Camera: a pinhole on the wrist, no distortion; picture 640 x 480 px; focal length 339.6 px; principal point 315.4 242.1 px. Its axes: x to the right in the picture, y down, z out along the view. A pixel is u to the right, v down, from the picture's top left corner.
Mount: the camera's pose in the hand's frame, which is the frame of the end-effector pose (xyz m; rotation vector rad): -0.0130 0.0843 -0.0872 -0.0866 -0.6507 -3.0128
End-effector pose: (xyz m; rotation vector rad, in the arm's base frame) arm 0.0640 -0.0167 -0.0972 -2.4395 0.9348 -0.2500
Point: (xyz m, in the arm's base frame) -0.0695 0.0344 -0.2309
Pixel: 578.2 317.3
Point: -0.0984 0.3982 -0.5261
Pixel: 609.4 404.8
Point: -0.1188 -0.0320 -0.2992
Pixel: 492.6 162.8
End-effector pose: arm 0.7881 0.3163 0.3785 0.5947 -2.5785 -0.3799
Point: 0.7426 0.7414 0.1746
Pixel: 517.0 176.8
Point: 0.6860 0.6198 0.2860
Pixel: 415.8 175.4
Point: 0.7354 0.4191 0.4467
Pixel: 198.4 196.0
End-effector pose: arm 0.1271 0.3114 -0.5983 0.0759 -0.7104 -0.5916
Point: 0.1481 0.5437 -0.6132
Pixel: 603.2 43.5
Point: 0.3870 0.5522 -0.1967
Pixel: 76.7 77.3
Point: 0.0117 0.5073 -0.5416
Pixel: 534.6 320.9
